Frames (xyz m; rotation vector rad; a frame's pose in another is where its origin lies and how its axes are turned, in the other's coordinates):
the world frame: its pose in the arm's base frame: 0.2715 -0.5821 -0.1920 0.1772 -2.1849 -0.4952
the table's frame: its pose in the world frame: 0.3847 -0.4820 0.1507 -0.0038 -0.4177 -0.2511
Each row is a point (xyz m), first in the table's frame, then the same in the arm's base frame.
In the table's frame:
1: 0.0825 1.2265 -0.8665
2: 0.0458 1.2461 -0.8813
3: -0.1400 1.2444 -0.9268
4: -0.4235 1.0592 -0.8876
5: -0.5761 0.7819 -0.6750
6: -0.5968 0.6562 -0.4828
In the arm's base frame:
1: 0.0554 -0.4844 1.1750
2: 0.0916 -0.4612 1.1851
3: 0.2751 -0.4143 1.1586
4: 0.5299 -0.4464 0.9344
5: 0.6022 -0.5276 0.5689
6: 0.5477 -0.5408 0.3453

